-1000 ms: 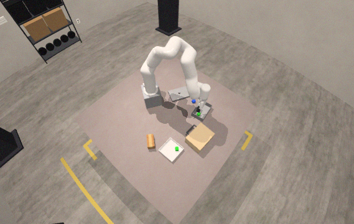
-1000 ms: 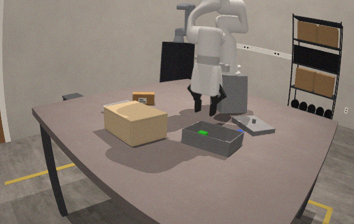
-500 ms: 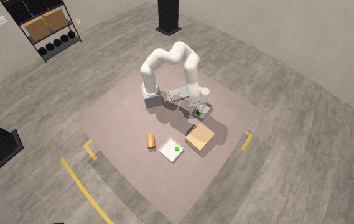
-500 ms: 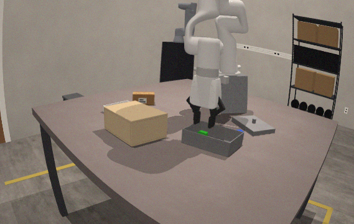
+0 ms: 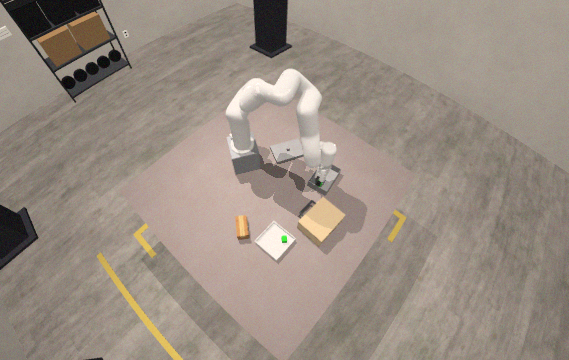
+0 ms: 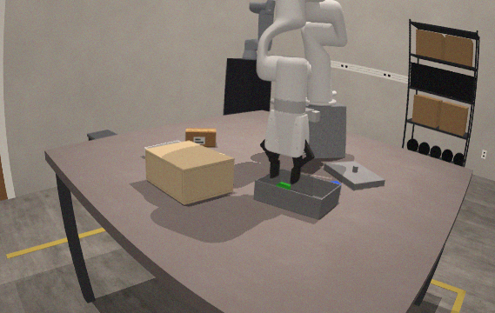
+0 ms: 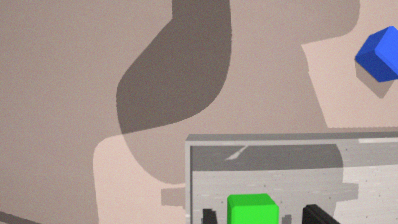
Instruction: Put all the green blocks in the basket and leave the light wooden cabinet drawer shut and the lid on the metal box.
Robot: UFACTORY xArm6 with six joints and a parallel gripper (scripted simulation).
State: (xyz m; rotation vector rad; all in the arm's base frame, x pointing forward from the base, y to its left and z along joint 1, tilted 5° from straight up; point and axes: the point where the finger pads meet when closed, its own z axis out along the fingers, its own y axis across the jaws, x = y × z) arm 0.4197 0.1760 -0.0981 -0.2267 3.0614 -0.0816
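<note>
The metal box is 50 mm to the left of my hand and 40 mm below it. From my hand the other things lie so: light wooden cabinet: 190 mm to the right, 150 mm ahead, 20 mm below; then blue block: 120 mm behind, 80 mm to the left, 50 mm below; then grey metal lid: 290 mm behind, 60 mm to the left, 50 mm below.
</note>
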